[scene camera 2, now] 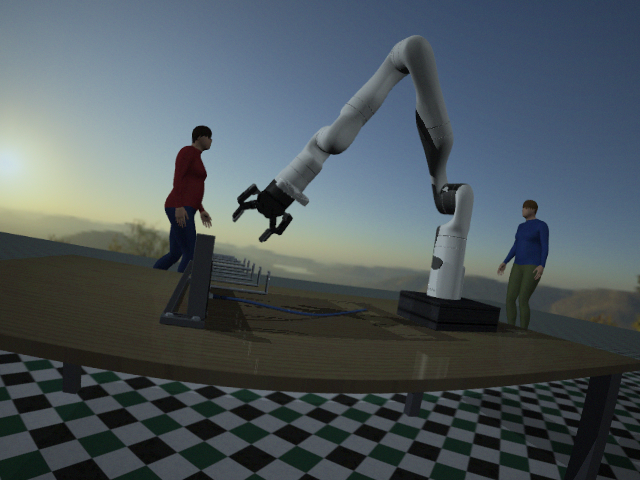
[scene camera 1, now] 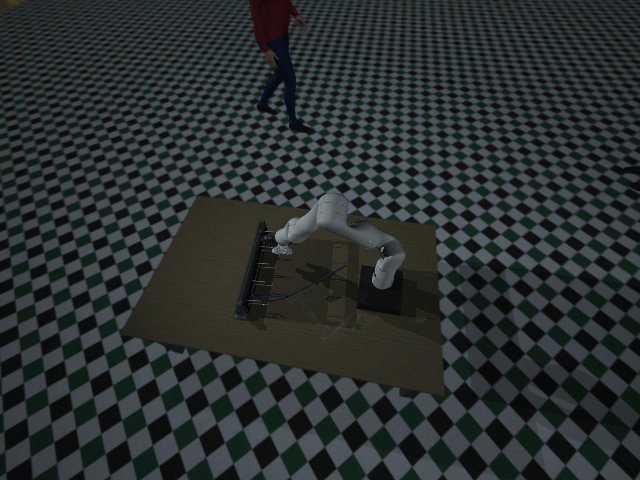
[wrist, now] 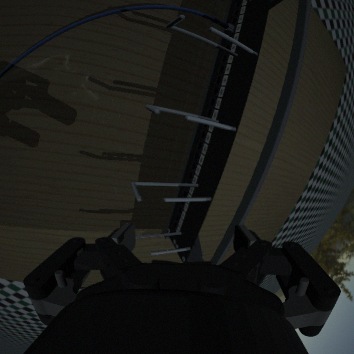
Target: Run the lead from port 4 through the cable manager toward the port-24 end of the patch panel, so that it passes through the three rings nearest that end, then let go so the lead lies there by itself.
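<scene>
The blue lead (scene camera 1: pixel 314 283) (scene camera 2: pixel 310 314) (wrist: pixel 145 7) runs from a port near the near end of the black patch panel (scene camera 1: pixel 251 266) (scene camera 2: pixel 200 279) (wrist: pixel 235 100) and curves towards the robot base, its far end loose. It lies clear of the rings towards the panel's far end. Pale wire rings stick out along the panel; one ring (wrist: pixel 165 185) shows in the wrist view, another (scene camera 2: pixel 267 282) in scene camera 2. My gripper (scene camera 2: pixel 249 227) (wrist: pixel 183 235) is open and empty, above the panel's far part and apart from the lead. In scene camera 1 the wrist largely hides the fingers.
The black robot base (scene camera 1: pixel 379 302) (scene camera 2: pixel 444 312) stands on the wooden table (scene camera 1: pixel 180 310) (scene camera 2: pixel 336 361) at the lead's loose-end side. A person in a red top (scene camera 1: pixel 271 23) (scene camera 2: pixel 189 178) is beyond the table. A person in blue (scene camera 2: pixel 527 240) stands at the right in scene camera 2.
</scene>
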